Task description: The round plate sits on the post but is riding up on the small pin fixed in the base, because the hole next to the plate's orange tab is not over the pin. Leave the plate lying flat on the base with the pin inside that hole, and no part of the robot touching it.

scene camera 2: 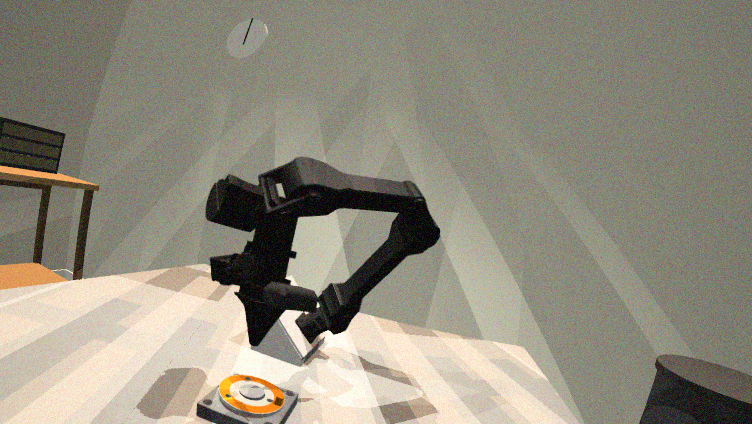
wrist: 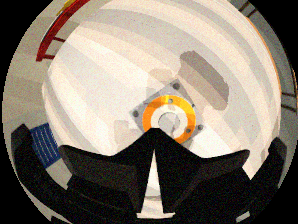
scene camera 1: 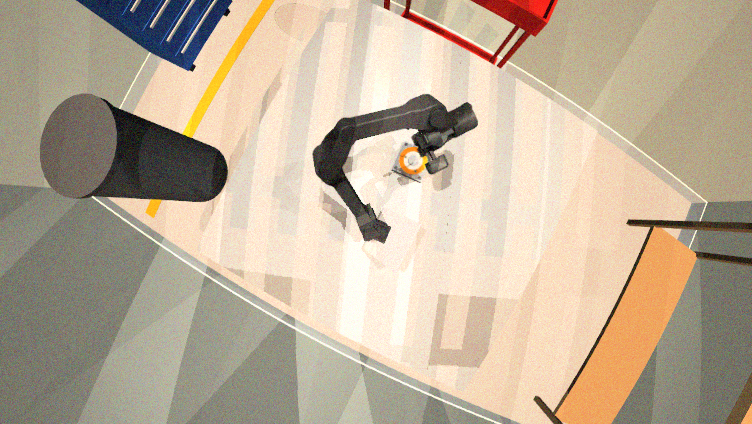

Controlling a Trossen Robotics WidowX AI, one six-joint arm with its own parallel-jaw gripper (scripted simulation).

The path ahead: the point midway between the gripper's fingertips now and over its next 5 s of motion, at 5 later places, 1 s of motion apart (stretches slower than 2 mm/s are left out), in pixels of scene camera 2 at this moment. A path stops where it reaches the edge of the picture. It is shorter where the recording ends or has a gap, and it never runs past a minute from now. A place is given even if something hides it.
The gripper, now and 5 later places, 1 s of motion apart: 253, 345; 284, 388; 279, 402; 261, 409; 240, 405; 222, 393
